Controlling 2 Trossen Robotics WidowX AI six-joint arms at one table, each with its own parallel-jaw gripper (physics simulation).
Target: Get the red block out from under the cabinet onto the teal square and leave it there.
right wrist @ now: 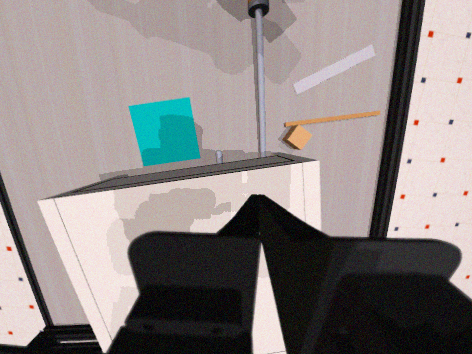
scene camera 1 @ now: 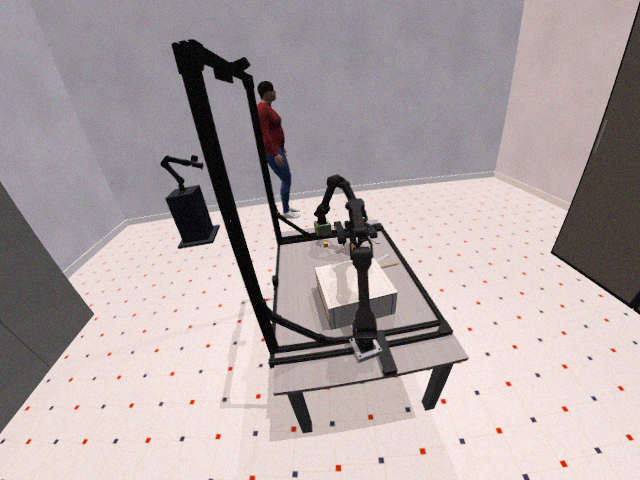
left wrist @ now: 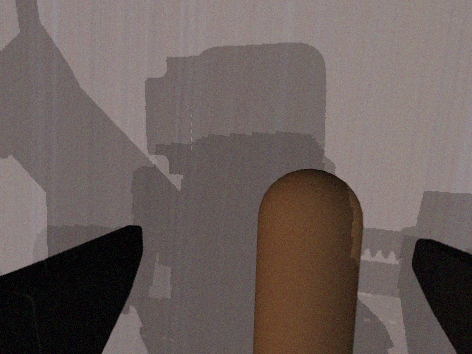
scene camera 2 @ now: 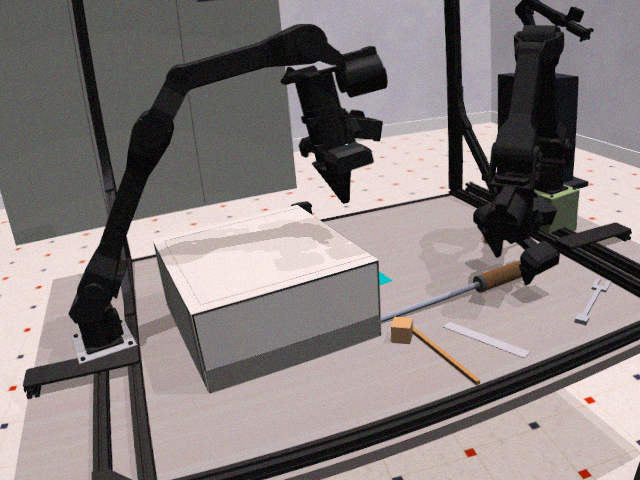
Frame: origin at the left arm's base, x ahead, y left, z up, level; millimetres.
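Seen in the pictures: left gripper, fingertip midpoint: [left wrist: 277, 245] [scene camera 2: 512, 270]; right gripper, fingertip midpoint: [right wrist: 256, 200] [scene camera 2: 345, 202]; left arm's base at its link origin: [scene camera 1: 322, 222] [scene camera 2: 549, 188]; right arm's base at its link origin: [scene camera 1: 365, 344] [scene camera 2: 102, 340].
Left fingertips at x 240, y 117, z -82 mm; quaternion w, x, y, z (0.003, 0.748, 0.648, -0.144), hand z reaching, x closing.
Pixels of each thing's top centre, then the offset from my left fingertips to it. "pt": a spot on its surface instead.
- white cabinet at its top centre: [right wrist: 202, 291] [scene camera 2: 253, 248] [scene camera 1: 353, 279] 445 mm ahead, 151 mm right, 119 mm up
- teal square at a spot on its surface: [scene camera 2: 384, 279] pt 195 mm ahead, 148 mm right, 16 mm down
- orange cube at its top centre: [scene camera 2: 402, 322] [right wrist: 300, 137] 287 mm ahead, 35 mm left, 13 mm up
- thin orange stick at its top centre: [scene camera 2: 441, 351] [right wrist: 333, 118] 266 mm ahead, 109 mm left, 10 mm down
- pale flat strip at its top centre: [scene camera 2: 485, 338] [right wrist: 334, 69] 185 mm ahead, 120 mm left, 15 mm down
- grey forked piece at its top centre: [scene camera 2: 593, 297] 48 mm back, 157 mm left, 8 mm down
- yellow block at its top centre: [scene camera 1: 325, 242] 86 mm back, 141 mm right, 8 mm up
The red block does not show in any view. The white cabinet [scene camera 1: 356, 279] [scene camera 2: 284, 330] [right wrist: 85, 220] stands on the table. The teal square [scene camera 2: 384, 279] [right wrist: 145, 125] lies just outside its open side. A hooked grey rod with a brown handle [scene camera 2: 434, 301] [left wrist: 307, 280] [right wrist: 260, 85] reaches into that opening; its bent part is mostly hidden, with a short grey end showing at the edge. My left gripper [scene camera 2: 511, 267] [left wrist: 277, 245] is open, its fingers apart on either side of the handle's end. My right gripper [scene camera 2: 345, 198] [right wrist: 256, 200] is shut and empty, above the cabinet.
An orange cube [scene camera 2: 401, 329] [right wrist: 299, 137] and a thin orange stick [scene camera 2: 447, 356] [right wrist: 332, 119] lie beside the rod. A pale flat strip [scene camera 2: 485, 339] [right wrist: 334, 69] and a grey forked piece [scene camera 2: 591, 304] lie farther right in scene camera 2. A yellow block [scene camera 1: 325, 243] sits near the far end.
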